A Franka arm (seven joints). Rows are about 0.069 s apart.
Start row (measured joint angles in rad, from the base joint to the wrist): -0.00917, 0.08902, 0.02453, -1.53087, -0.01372, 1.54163, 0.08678
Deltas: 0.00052, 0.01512, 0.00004, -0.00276, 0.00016, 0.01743, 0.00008; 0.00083, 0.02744, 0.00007, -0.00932, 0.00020, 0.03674, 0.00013; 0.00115, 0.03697, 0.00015, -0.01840, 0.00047, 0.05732, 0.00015; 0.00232, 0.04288, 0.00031, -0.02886, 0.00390, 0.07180, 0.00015; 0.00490, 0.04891, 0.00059, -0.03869, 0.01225, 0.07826, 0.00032; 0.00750, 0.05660, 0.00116, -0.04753, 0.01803, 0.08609, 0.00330; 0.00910, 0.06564, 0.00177, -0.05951, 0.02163, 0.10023, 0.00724; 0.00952, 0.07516, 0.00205, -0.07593, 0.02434, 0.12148, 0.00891
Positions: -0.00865, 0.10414, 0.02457, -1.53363, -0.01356, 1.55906, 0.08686; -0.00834, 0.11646, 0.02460, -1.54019, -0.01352, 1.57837, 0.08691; -0.00802, 0.12599, 0.02468, -1.54927, -0.01325, 1.59895, 0.08693; -0.00685, 0.13190, 0.02484, -1.55973, -0.00982, 1.61343, 0.08693; -0.00427, 0.13793, 0.02512, -1.56956, -0.00147, 1.61989, 0.08710; -0.00167, 0.14562, 0.02569, -1.57840, 0.00431, 1.62772, 0.09008; -0.00007, 0.15466, 0.02630, -1.59038, 0.00791, 1.64186, 0.09402; 0.00035, 0.16418, 0.02658, -1.60680, 0.01062, 1.66311, 0.09569
